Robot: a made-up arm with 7 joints. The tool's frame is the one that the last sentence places.
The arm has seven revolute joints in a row. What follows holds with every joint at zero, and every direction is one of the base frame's.
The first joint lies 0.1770 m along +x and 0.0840 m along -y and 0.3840 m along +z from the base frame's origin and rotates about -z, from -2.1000 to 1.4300 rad.
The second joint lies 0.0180 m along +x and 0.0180 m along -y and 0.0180 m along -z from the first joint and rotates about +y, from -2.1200 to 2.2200 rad.
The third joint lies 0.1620 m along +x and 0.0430 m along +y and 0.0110 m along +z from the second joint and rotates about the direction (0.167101, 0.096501, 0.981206), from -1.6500 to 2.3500 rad.
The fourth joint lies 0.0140 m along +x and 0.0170 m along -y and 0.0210 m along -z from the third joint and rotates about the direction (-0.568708, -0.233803, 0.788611), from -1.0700 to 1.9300 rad.
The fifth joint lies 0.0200 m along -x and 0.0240 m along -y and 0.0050 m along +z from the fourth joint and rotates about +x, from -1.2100 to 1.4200 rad.
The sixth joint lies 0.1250 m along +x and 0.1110 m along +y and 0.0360 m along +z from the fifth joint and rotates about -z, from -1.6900 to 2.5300 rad.
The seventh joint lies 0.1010 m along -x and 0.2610 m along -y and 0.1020 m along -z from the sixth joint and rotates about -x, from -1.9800 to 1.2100 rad.
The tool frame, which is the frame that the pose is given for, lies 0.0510 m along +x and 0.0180 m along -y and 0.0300 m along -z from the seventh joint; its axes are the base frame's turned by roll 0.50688, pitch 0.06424 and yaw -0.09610 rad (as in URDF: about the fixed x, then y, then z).
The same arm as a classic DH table. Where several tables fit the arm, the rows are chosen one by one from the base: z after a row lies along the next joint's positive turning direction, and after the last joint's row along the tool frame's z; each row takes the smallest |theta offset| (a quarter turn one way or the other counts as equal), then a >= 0, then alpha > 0; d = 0 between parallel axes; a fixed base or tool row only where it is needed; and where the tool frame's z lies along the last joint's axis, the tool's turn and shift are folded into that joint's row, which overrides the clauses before.
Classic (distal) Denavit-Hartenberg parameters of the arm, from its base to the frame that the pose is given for. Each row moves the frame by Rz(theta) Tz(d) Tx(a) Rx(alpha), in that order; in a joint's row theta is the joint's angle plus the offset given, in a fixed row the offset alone. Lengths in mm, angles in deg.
base (fixed): d 0, theta offset -25.39, a 195.9, alpha 180
joint 1: d -366, theta offset -25.39, a 18, alpha 90
joint 2: d 21.3, theta offset 9.66, a 157.9, alpha 84.46
joint 3: d 26.9, theta offset -66.7, a 20.8, alpha 48.99
joint 4: d 1, theta offset -29.49, a 21.6, alpha -124.66
joint 5: d 113, theta offset -16.51, a -111, alpha -90
joint 6: d 66, theta offset 0, a 261, alpha -90
joint 7: d 49.8, theta offset -29.25, a 30.4, alpha -90.53
tool (fixed): d -17.4, theta offset 83.4, a 0, alpha 0
Joint limits (deg, base to tool): -120.32..81.93 -121.47..127.2 -94.54..134.65 -61.31..110.58 -69.33..81.36 -96.83..144.96 -113.45..69.33

